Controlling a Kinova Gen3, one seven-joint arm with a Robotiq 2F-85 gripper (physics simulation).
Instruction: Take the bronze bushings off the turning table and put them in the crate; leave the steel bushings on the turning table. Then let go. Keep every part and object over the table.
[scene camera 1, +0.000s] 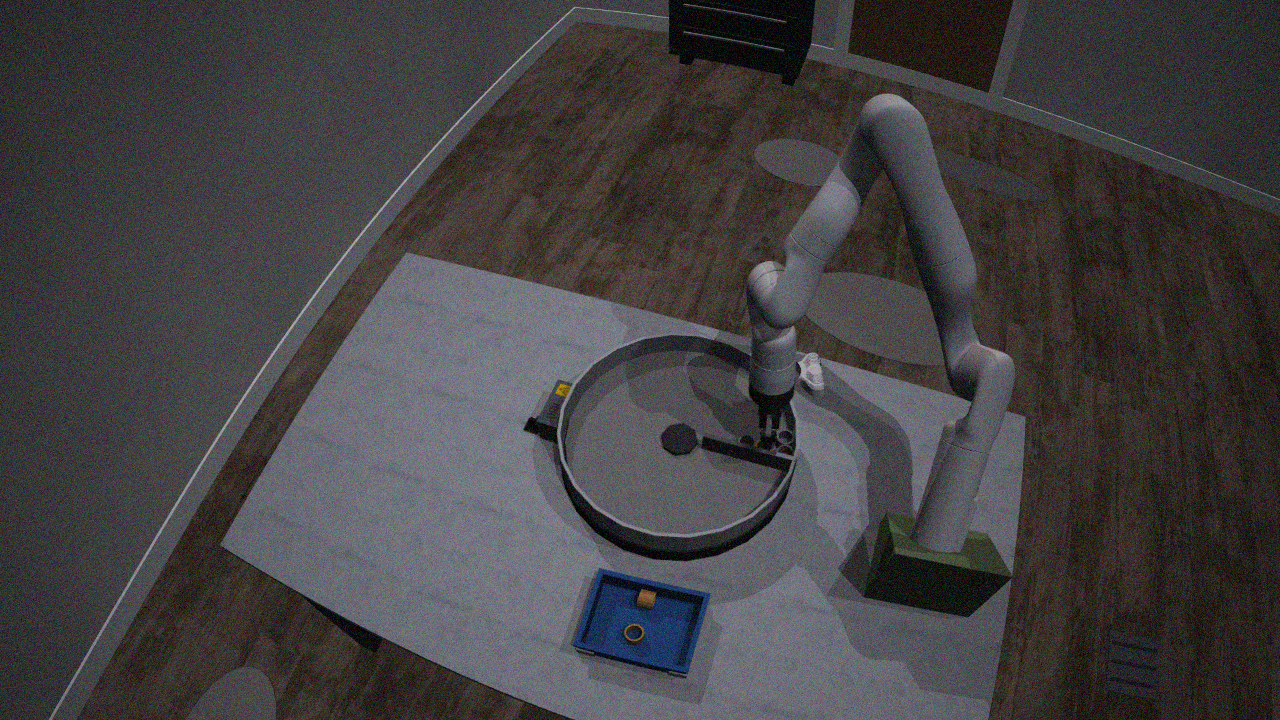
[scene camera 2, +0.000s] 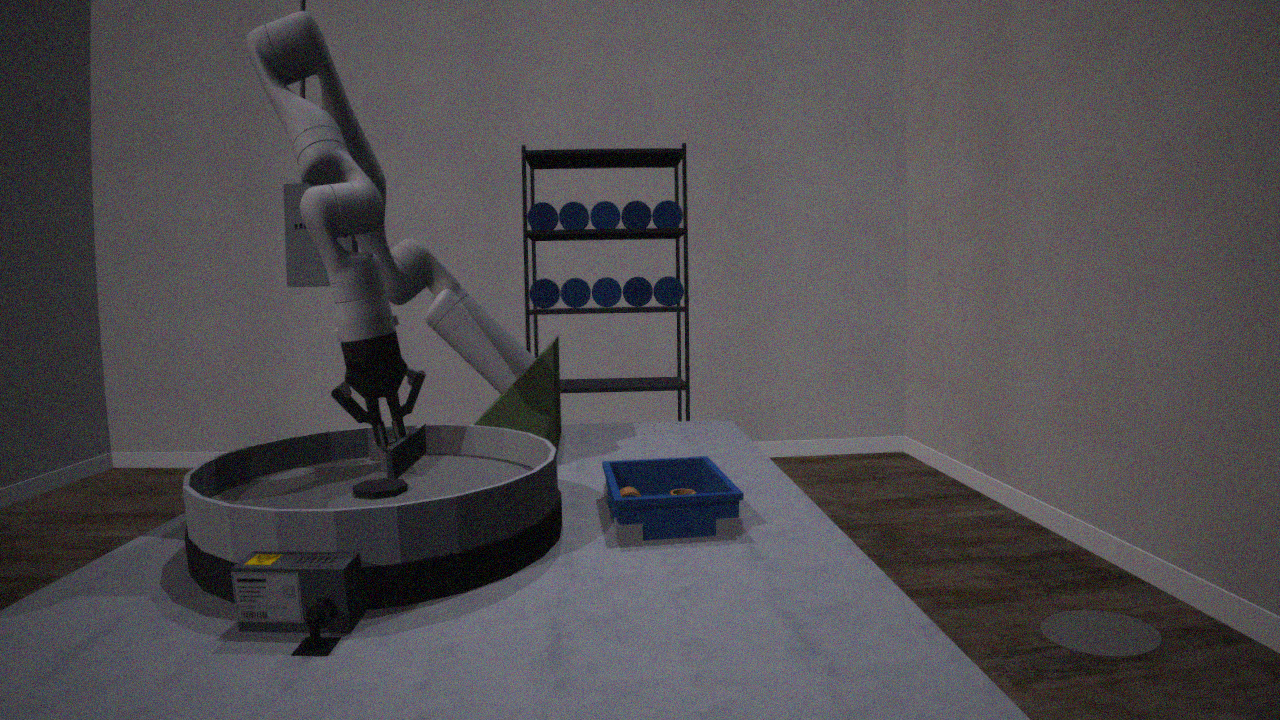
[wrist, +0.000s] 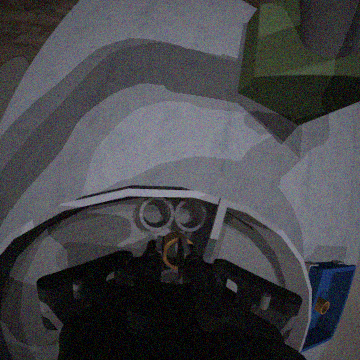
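Pixels of known places: gripper, fingertip midpoint: (scene camera 1: 767, 443) (wrist: 170, 245); arm's base at its link origin: (scene camera 1: 933, 541) (scene camera 2: 519, 376) (wrist: 330, 37).
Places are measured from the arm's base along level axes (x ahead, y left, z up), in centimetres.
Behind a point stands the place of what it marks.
My gripper (scene camera 1: 768, 438) {z -5.7, x 32.0, y -16.3 cm} (scene camera 2: 386, 442) {z -5.7, x 32.0, y -16.3 cm} (wrist: 170, 245) {z -5.7, x 32.0, y -16.3 cm} points down inside the walled turning table (scene camera 1: 666, 540) {z -5.3, x 44.4, y 6.3 cm} (scene camera 2: 384, 530) {z -5.8, x 67.8, y -9.0 cm} (wrist: 131, 192) {z -3.6, x 27.7, y -20.7 cm} and is shut on a bronze bushing (wrist: 167, 254), low beside the dark divider bar. The fingers partly hide that bushing. Two steel bushings (wrist: 156, 214) (wrist: 190, 215) stand between it and the wall; one of them (scene camera 1: 785, 437) {z -7.5, x 29.1, y -19.5 cm} also shows in scene camera 1. Another steel bushing (scene camera 1: 746, 441) {z -7.3, x 35.8, y -16.8 cm} is on the inner side of the fingers. The blue crate (scene camera 1: 587, 617) {z -8.1, x 53.1, y 22.3 cm} (scene camera 2: 680, 516) {z -10.5, x 53.5, y 20.5 cm} holds two bronze bushings (scene camera 1: 646, 599) {z -9.5, x 45.1, y 16.1 cm} (scene camera 1: 633, 634), one on its side, one upright.
The divider bar (scene camera 1: 747, 453) {z -5.2, x 35.1, y -13.1 cm} (scene camera 2: 407, 450) {z -5.2, x 36.8, y -13.3 cm} (wrist: 219, 220) {z -3.4, x 28.5, y -13.0 cm} runs from near the hub (scene camera 1: 678, 438) {z -7.0, x 47.7, y -14.3 cm} to the wall. A grey box (scene camera 1: 554, 402) {z -7.2, x 71.3, y -16.1 cm} (scene camera 2: 295, 591) {z -9.3, x 72.9, y -15.7 cm} sits against the turning table's outside. A white object (scene camera 1: 811, 370) lies behind the arm. The green arm base (scene camera 1: 935, 577) {z 1.2, x -0.7, y 7.0 cm} stands at the right.
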